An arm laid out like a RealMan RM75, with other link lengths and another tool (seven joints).
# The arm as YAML. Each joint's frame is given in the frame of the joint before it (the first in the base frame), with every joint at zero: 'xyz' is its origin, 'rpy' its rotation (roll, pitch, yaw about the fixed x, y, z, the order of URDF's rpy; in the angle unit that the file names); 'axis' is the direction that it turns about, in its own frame. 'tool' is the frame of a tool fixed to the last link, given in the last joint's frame.
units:
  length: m
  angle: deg
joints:
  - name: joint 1
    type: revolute
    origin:
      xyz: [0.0, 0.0, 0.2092]
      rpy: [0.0, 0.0, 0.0]
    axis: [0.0, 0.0, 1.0]
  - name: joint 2
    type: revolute
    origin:
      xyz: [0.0, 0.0, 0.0]
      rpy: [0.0, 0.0, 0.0]
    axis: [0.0, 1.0, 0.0]
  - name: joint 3
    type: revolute
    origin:
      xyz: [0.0, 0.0, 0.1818]
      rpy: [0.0, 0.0, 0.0]
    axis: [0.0, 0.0, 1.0]
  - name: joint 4
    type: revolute
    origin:
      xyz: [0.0, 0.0, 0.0]
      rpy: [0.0, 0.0, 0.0]
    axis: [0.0, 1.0, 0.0]
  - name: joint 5
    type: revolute
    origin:
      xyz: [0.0, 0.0, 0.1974]
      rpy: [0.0, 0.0, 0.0]
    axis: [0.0, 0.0, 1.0]
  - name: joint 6
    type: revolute
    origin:
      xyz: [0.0, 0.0, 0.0]
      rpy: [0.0, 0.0, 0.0]
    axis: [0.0, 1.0, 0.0]
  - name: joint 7
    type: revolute
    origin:
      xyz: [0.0, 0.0, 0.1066]
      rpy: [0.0, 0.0, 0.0]
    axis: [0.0, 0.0, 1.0]
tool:
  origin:
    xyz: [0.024, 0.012, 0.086]
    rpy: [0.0, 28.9, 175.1]
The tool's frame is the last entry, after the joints.
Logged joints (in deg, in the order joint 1, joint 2, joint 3, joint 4, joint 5, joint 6, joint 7), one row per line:
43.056 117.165 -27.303 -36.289 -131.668 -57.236 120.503
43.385 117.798 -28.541 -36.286 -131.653 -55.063 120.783
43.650 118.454 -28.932 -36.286 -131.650 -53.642 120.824
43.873 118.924 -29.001 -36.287 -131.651 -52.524 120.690
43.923 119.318 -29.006 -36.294 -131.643 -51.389 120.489
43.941 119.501 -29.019 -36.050 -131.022 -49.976 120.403
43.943 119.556 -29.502 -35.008 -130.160 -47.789 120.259
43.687 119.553 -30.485 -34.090 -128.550 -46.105 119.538
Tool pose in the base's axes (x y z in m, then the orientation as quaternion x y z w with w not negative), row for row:
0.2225 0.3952 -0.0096 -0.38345 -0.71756 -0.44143 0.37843
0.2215 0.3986 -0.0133 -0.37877 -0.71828 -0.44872 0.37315
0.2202 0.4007 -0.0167 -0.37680 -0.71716 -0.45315 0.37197
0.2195 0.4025 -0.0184 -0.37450 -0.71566 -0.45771 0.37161
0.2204 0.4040 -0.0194 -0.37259 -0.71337 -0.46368 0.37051
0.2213 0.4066 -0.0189 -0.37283 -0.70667 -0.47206 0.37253
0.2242 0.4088 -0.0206 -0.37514 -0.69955 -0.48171 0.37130
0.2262 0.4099 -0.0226 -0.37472 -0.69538 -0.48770 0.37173
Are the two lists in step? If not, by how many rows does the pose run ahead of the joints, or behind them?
They are in step.
